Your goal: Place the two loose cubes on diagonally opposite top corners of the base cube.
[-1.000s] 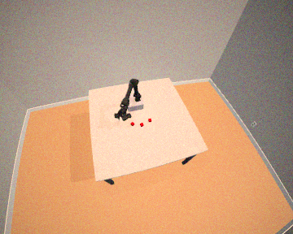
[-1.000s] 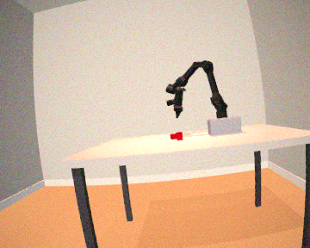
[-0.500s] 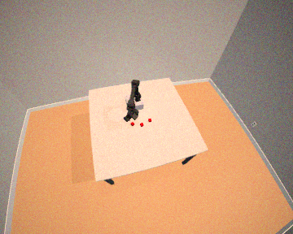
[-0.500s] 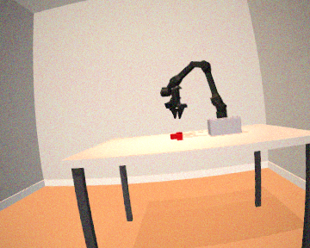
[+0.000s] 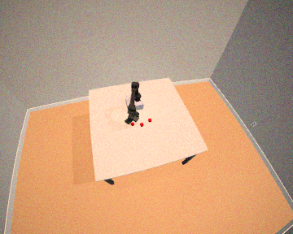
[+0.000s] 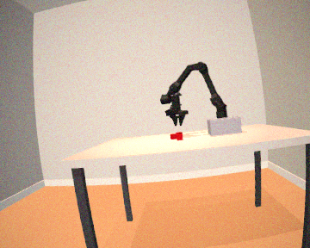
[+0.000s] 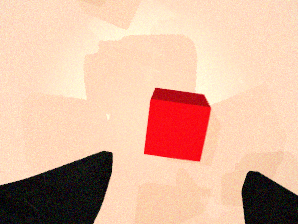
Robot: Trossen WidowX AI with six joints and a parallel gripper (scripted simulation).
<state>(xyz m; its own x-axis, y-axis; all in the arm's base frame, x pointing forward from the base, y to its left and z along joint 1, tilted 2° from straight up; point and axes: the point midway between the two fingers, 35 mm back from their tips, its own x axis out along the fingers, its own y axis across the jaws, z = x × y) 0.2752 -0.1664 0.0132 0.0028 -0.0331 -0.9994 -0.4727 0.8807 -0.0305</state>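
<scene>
Right now my gripper tip is 6 cm above the red cube.
</scene>
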